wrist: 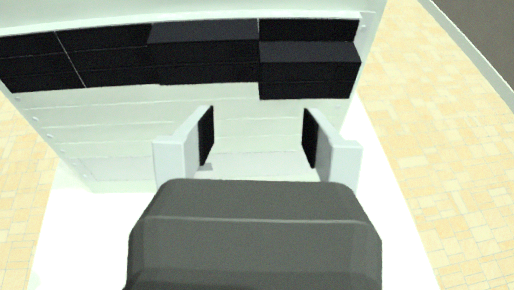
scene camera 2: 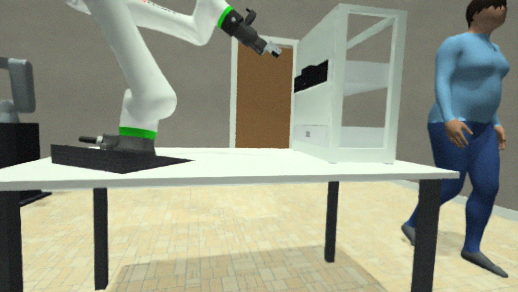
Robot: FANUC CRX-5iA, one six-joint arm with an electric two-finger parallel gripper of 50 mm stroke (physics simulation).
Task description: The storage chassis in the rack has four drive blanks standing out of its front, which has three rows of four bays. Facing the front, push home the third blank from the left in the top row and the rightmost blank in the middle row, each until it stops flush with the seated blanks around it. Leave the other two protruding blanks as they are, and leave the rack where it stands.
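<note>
The rack stands on the table with black drive fronts in its face. In the wrist view, the third blank from the left in the top row stands out, its upper face showing. The rightmost middle-row blank also stands out, below the seated top-right blank. Another dark front shows directly below the first, and one below the second. My gripper is open and empty, apart from the rack's front. In the scene view its tips are higher than the blanks.
The white table carries the rack and the arm's dark base plate. A person stands to the right, beyond the rack. A door is in the back wall. Another grey robot stands at the far left.
</note>
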